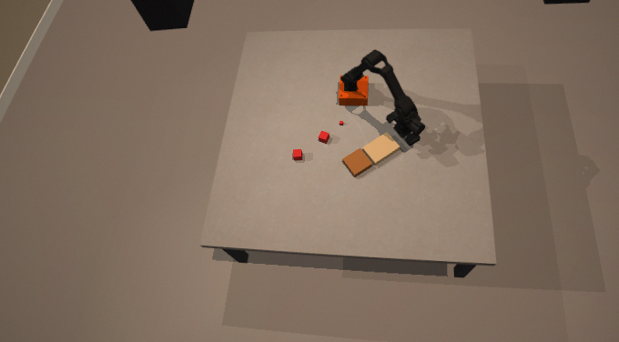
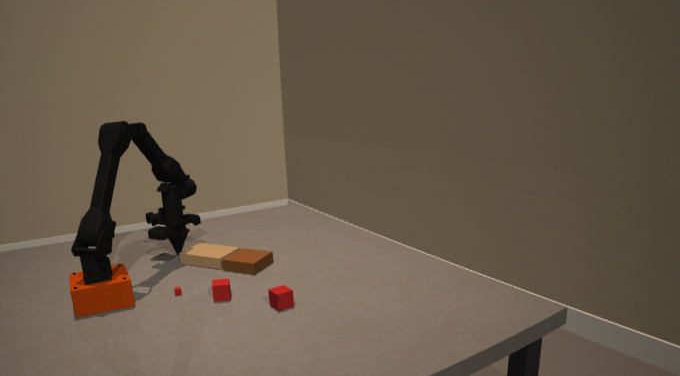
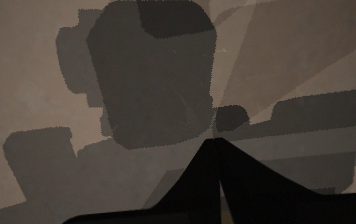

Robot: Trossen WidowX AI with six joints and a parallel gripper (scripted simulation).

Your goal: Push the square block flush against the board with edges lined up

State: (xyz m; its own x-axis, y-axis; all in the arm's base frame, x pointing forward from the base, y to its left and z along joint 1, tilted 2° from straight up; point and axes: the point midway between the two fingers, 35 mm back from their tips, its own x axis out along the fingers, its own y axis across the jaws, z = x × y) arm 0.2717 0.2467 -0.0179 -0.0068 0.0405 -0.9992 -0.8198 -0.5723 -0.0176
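Now: gripper tip 7 cm short of the board, 10 cm to the left of it and 1 cm below it. Round my gripper tip: square block (14 cm ahead, 22 cm to the right, 1 cm above); red cube (9 cm behind, 29 cm to the right).
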